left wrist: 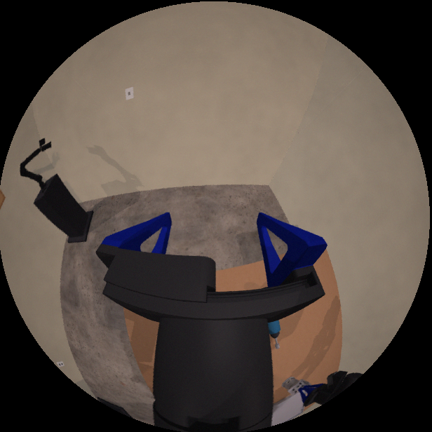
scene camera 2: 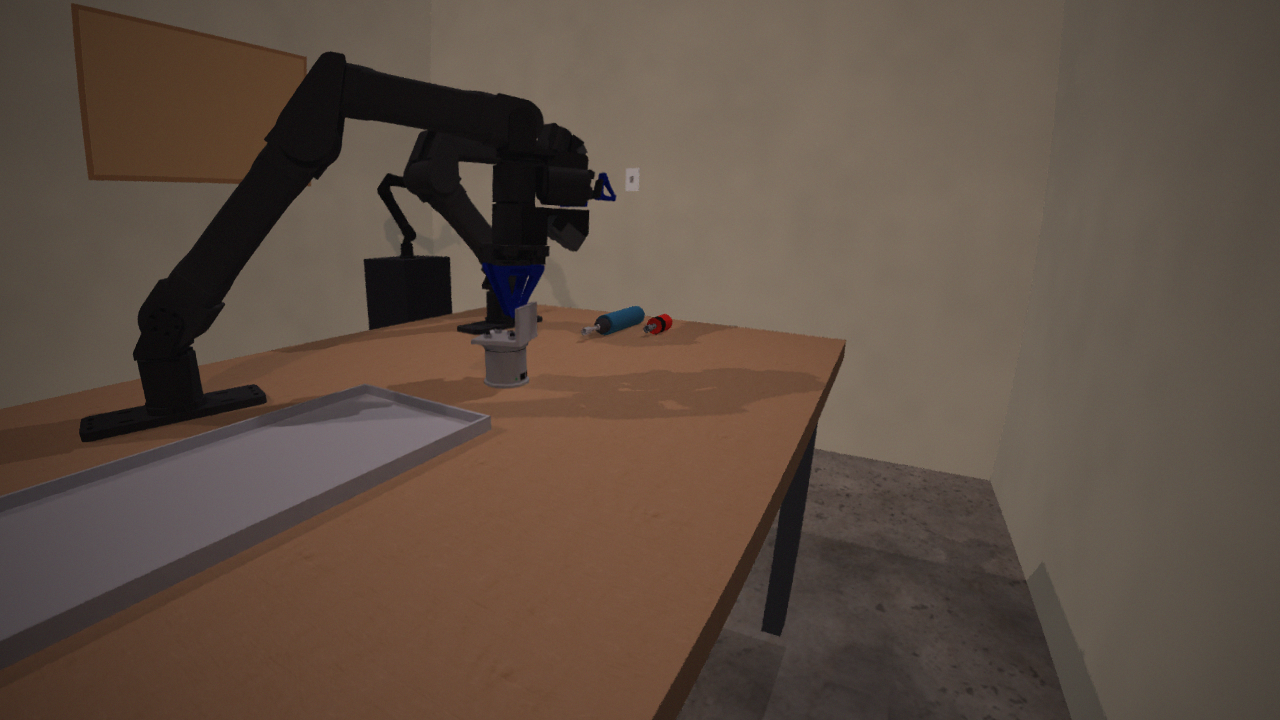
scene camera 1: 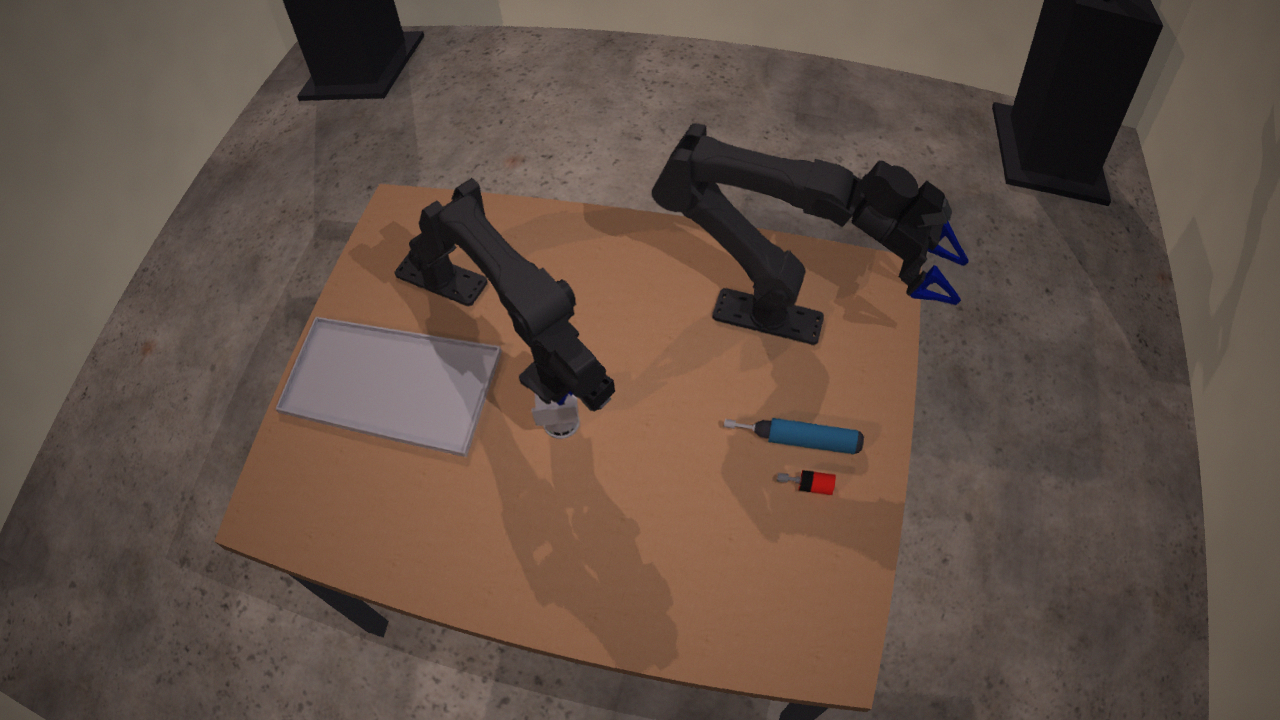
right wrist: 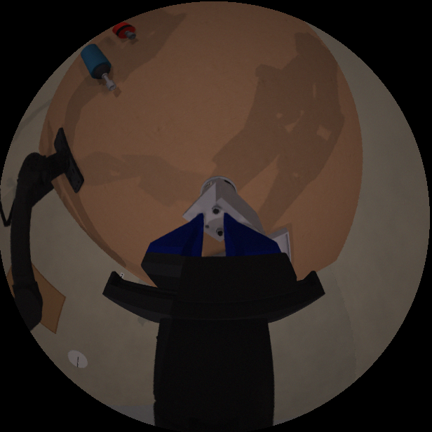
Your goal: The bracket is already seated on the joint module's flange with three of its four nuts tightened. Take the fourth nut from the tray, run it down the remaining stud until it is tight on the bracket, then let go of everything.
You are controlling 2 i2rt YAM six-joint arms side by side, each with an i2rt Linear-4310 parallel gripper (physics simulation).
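Places are measured from the left arm's base along level axes (x ahead, y left, z up), in centimetres.
Pixels of known places: left gripper, fingertip midpoint: [scene camera 2: 600, 201] [scene camera 1: 962, 282]; right gripper, fingertip midpoint: [scene camera 2: 512, 316] [scene camera 1: 563, 398]; left arm's base, link origin: [scene camera 2: 501, 325] [scene camera 1: 768, 317]; right arm's base, link origin: [scene camera 2: 178, 413] [scene camera 1: 440, 278].
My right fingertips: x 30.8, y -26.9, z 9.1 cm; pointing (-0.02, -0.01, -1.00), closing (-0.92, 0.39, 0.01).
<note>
For each thing: its middle in the pictures, then the offset to it from my right fingertips.
- grey bracket, body centre: [scene camera 2: 504, 324] [scene camera 1: 554, 398] dx +0.1, dy -1.7, dz -0.9 cm
- round joint module, body centre: [scene camera 2: 505, 356] [scene camera 1: 558, 412] dx +0.1, dy -1.7, dz -5.4 cm
- tray, body centre: [scene camera 2: 248, 469] [scene camera 1: 382, 381] dx +2.8, dy -37.2, dz -8.3 cm
- blue-handled tool, body centre: [scene camera 1: 794, 433] [scene camera 2: 613, 322] dx -8.0, dy +37.0, dz -7.1 cm
- short red tool, body centre: [scene camera 1: 805, 481] [scene camera 2: 656, 325] dx -0.1, dy +41.0, dz -7.4 cm
The grey bracket [scene camera 1: 556, 415] [scene camera 2: 526, 324] [right wrist: 239, 210] sits on the round joint module [scene camera 1: 562, 433] [scene camera 2: 506, 367] [right wrist: 218, 180], its upright wall standing. Two dark nuts and a small bare stud [right wrist: 207, 226] show in the right wrist view; fingers hide part of the flange. My right gripper [scene camera 2: 512, 313] [right wrist: 213, 217] points down close above the bracket, nearly shut with a narrow gap and nothing between its fingers. My left gripper [scene camera 1: 963, 282] [left wrist: 213, 216] is wide open and empty, beyond the table's right edge. No loose nut can be made out on the tray [scene camera 1: 384, 385] [scene camera 2: 268, 465].
A blue-handled tool [scene camera 1: 814, 436] [scene camera 2: 619, 320] [left wrist: 274, 328] [right wrist: 95, 61] and a short red tool [scene camera 1: 819, 482] [scene camera 2: 660, 323] [right wrist: 124, 30] lie at the right of the table in scene camera 1. The tray lies left of the module there. Dark pedestals stand behind the table.
</note>
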